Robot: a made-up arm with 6 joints.
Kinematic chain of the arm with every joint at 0, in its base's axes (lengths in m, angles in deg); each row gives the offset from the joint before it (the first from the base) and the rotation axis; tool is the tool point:
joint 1: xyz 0 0 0.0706 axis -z
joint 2: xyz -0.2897 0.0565 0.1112 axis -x
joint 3: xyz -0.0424 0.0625 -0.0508 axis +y
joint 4: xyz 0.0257 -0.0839 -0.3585 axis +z
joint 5: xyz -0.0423 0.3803 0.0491 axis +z
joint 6: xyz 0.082 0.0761 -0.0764 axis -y
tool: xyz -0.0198 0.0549 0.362
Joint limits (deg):
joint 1: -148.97..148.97
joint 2: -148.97..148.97
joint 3: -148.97..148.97
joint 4: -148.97..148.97
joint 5: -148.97..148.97
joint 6: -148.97..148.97
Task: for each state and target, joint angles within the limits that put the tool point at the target. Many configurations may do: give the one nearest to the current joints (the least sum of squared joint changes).
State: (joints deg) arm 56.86 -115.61 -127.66 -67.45 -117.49 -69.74
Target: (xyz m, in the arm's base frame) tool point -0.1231 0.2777 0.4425
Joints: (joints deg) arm 76.53 -92.06 -143.01 -80.28 -148.97 -50.92
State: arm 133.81 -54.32 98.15 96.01 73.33 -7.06
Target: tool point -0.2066 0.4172 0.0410
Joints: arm 123.91 -65.79 107.04 107.99 75.92 -7.72
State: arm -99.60 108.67 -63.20 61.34 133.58 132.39
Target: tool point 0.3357 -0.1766 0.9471
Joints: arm -113.61 148.97 -23.83 81.91 96.51 148.97
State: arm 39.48 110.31 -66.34 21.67 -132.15 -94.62
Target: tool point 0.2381 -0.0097 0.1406
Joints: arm 42.13 118.69 -93.46 28.21 -89.61 -115.47
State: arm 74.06 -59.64 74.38 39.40 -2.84 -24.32
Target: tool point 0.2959 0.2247 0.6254
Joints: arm 108.07 -48.42 104.24 41.60 -0.48 -14.57
